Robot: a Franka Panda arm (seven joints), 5 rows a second.
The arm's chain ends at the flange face. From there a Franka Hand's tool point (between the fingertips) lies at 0.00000 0.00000 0.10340 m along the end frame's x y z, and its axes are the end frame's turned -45 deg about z.
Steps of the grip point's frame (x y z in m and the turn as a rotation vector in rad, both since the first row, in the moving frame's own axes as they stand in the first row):
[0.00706 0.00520 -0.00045 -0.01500 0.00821 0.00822]
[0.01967 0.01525 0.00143 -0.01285 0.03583 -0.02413]
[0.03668 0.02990 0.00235 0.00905 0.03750 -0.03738]
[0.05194 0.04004 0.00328 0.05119 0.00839 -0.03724]
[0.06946 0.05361 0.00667 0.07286 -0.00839 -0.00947]
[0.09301 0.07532 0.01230 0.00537 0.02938 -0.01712]
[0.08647 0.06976 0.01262 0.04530 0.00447 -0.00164]
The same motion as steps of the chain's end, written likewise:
[0.00697 -0.00182 -0.00043 -0.00480 0.01641 0.00822]
[0.02115 -0.00140 0.00150 0.01625 0.03442 -0.02413]
[0.04506 -0.00135 0.00243 0.03292 0.02012 -0.03738]
[0.06825 -0.00412 0.00342 0.04213 -0.03026 -0.03724]
[0.09298 -0.00653 0.00695 0.04559 -0.05745 -0.00947]
[0.11729 -0.00995 0.01235 0.02457 0.01698 -0.01712]
[0.11346 -0.00818 0.01273 0.03519 -0.02887 -0.00164]

